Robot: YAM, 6 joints.
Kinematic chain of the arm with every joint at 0, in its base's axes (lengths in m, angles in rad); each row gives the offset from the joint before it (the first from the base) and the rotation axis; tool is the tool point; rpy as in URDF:
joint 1: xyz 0 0 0.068 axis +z
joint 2: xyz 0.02 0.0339 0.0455 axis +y
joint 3: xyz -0.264 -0.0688 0 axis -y
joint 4: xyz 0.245 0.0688 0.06 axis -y
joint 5: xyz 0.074 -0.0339 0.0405 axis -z
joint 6: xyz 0.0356 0 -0.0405 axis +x
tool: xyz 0 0 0 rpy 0 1.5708 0
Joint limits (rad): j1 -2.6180..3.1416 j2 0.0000..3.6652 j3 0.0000..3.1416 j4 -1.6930..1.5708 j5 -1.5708..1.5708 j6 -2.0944..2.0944
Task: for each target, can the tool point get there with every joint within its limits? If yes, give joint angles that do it. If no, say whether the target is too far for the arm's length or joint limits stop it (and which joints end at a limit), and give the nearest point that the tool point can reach.
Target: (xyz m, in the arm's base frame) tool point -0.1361 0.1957 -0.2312
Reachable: yes | joints 2.3136 3.2538 1.0854 1.0887 1.1237 -0.1117
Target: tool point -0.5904 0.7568 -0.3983
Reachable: no: too far | nearest point -0.3504 0.4491 -0.1858 | short by 0.444 m
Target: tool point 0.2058 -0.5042 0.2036
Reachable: yes | joints -1.1392 2.3688 1.7543 0.5949 0.7383 -0.6308
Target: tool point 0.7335 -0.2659 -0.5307
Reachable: no: too far | nearest point 0.4787 -0.1735 -0.2696 | short by 0.376 m
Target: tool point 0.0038 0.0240 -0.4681
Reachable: no: joint limits stop it (at a limit: joint 2) | nearest point 0.0136 0.0860 -0.3423 | short by 0.141 m
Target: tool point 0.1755 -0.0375 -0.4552
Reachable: no: joint limits stop it (at a limit: joint 2) | nearest point 0.1878 -0.0401 -0.3759 | short by 0.080 m
